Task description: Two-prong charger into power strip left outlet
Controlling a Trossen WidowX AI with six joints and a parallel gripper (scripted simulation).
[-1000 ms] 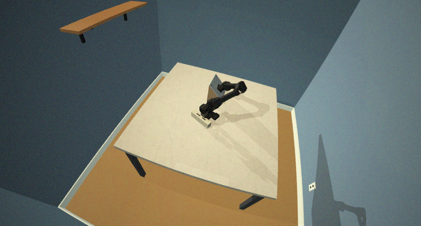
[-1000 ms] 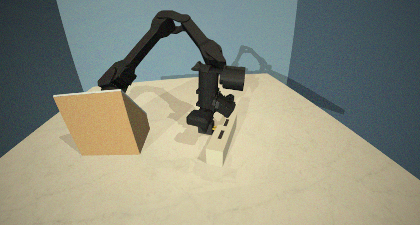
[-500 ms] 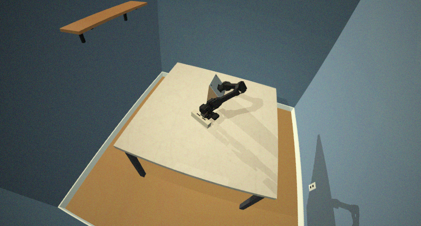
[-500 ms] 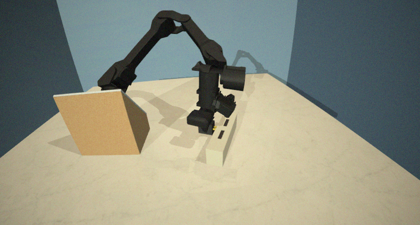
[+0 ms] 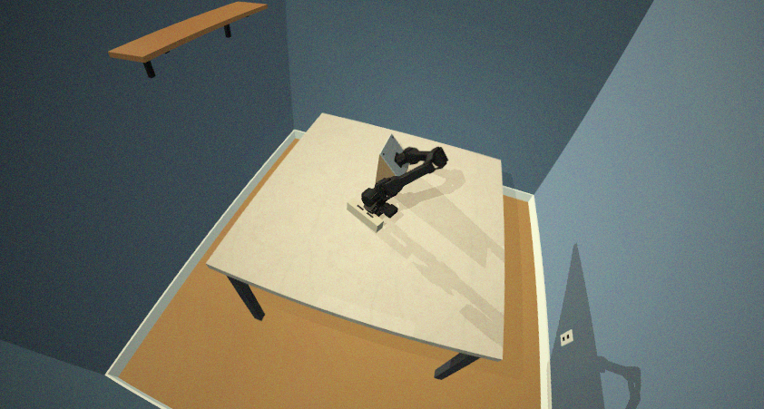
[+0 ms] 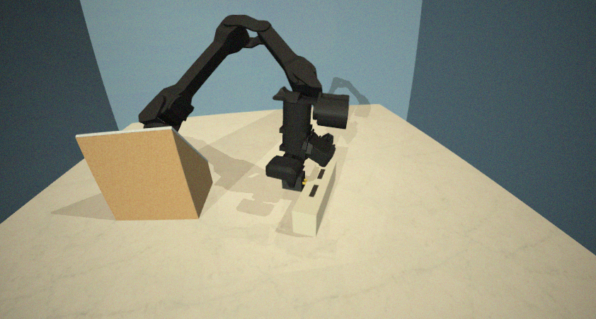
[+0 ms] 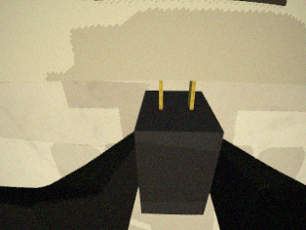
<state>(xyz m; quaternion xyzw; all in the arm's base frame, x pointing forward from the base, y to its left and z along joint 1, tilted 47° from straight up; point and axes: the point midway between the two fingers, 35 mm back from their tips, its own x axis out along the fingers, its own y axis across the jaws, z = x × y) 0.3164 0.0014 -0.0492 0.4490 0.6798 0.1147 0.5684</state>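
Right now my gripper tip is 1 cm to the left of the black charger, 1 cm below it and 1 cm short of it.
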